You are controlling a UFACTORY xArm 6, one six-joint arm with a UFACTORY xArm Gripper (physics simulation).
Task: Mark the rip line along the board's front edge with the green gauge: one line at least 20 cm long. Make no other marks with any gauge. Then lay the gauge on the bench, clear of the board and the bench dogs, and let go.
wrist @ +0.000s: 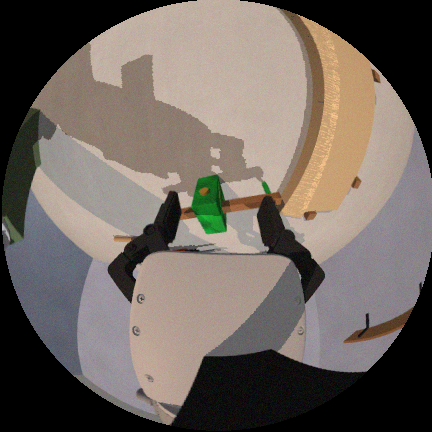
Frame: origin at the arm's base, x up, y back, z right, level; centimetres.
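Seen in the pictures: gripper, fingertip midpoint: [219,202].
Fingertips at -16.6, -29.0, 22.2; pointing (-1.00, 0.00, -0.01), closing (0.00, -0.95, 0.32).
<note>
Pixels of each thing's middle, then the offset from my fingertips to it, as dx, dy, dz. "spot": a spot on its surface instead. Level surfaces: height alone.
- green gauge, body centre: [222,200] -1.7, +0.1, +1.3
- bench, surface height: dx -4.3
- small green piece, surface spot: [266,187] spot: -2.7, -5.5, +1.3
- pale wooden board, body centre: [340,110] -3.3, -15.6, -7.7
- thin wooden piece, body centre: [135,239] -3.6, +24.2, +9.4
The green gauge [211,206] has a green block on a brown wooden beam. It lies on the bench [250,75] between my gripper's spread fingers, and the beam runs crosswise toward both fingertips. A small green piece [266,187] shows near the beam's right end. My gripper [219,202] is open, with the gauge below and between its fingers, not gripped. The pale wooden board [345,110] curves down the right side of the view. Its darker side edge faces the gauge, and the beam's right end is close to its near corner. No line can be made out on the board.
Brown bench dogs [376,76] [356,182] [310,215] stand along the board's far side and near end. A dark green object [20,175] is at the far left. A thin wooden piece [122,238] lies left of the gripper. A brown strip with black pegs [385,327] is at lower right.
</note>
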